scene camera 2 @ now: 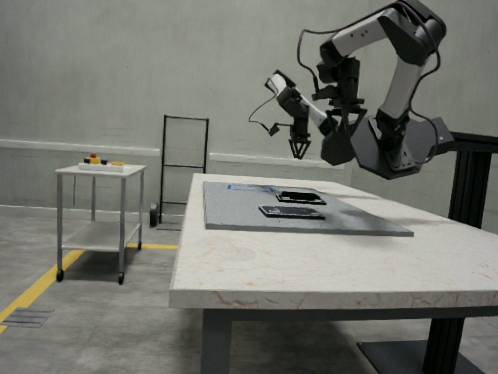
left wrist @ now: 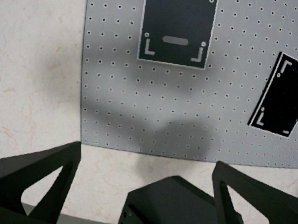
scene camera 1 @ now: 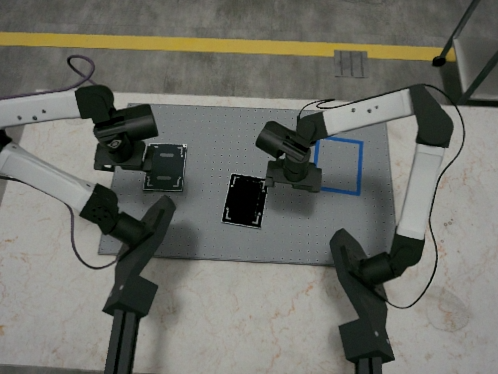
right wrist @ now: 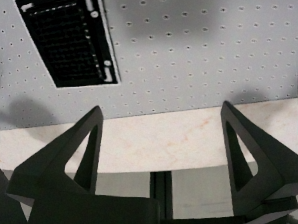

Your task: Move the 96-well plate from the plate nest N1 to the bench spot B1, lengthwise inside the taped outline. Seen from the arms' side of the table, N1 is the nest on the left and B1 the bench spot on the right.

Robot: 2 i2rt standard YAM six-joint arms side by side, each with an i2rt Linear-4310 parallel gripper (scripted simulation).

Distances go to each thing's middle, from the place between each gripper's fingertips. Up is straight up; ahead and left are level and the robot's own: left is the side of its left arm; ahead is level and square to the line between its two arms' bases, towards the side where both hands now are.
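The nest N1 (scene camera 1: 173, 167) is 390 mm to the left of my right hand (scene camera 1: 291, 188), 60 mm ahead of it and 150 mm below it. I see the black 96-well plate (scene camera 1: 245, 200) 130 mm below my right hand and 130 mm to the left of it.
The black 96-well plate is 280 mm to the right of my left hand (scene camera 2: 342, 136), 220 mm below it and 50 mm ahead of it. The nest N1 is 230 mm below my left hand, 120 mm ahead of it and 10 mm to the right of it.
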